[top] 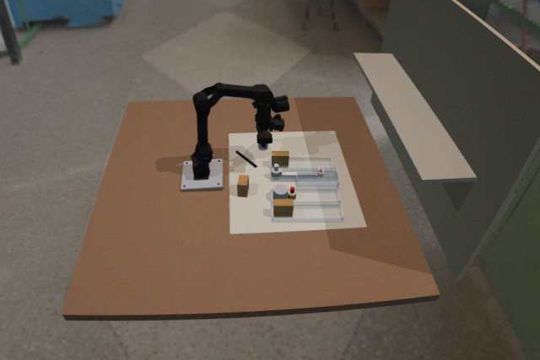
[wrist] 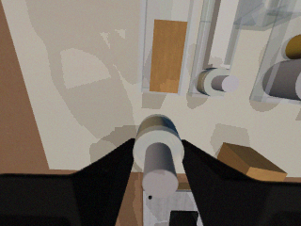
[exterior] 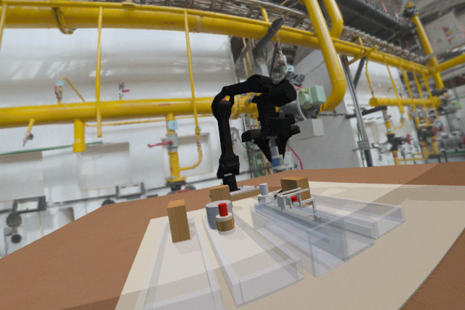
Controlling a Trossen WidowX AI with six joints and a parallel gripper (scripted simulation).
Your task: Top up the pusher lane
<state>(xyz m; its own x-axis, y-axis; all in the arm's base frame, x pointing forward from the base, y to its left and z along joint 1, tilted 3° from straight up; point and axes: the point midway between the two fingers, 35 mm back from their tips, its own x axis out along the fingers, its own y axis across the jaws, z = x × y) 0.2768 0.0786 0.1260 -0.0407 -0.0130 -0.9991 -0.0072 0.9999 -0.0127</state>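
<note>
The grey cylinder is 21 cm to the right of my gripper tip, 10 cm below it and 6 cm ahead of it. The rest, counted from my gripper tip: clear sprung lane (20 cm ahead, 12 cm to the right, 11 cm below); then red knob (24 cm ahead, 13 cm to the right, 5 cm below); then black stick (12 cm below, 7 cm behind, 4 cm to the left).
</note>
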